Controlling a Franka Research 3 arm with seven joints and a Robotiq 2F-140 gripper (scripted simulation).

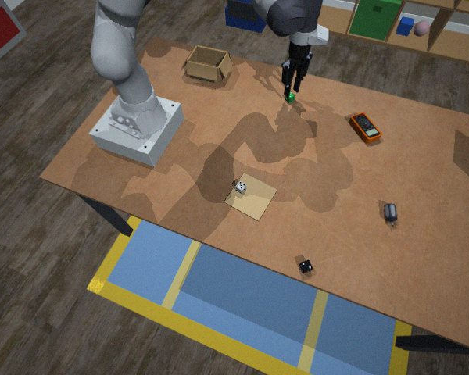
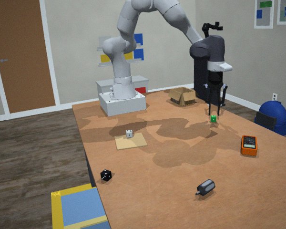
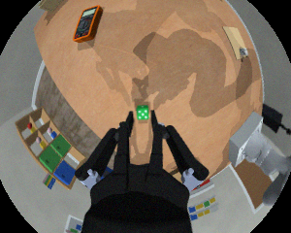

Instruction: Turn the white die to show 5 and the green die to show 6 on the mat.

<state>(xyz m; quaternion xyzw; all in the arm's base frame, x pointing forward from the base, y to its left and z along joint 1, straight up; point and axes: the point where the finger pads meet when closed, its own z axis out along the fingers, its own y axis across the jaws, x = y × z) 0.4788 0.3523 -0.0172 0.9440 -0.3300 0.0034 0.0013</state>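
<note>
Right now the green die is 60 mm below my hand. Also, from my hand: orange multimeter: 320 mm ahead, 70 mm to the right, 50 mm below; cardboard box: 400 mm behind, 50 mm to the left, 30 mm below; white die: 60 mm behind, 480 mm to the right, 50 mm below.
</note>
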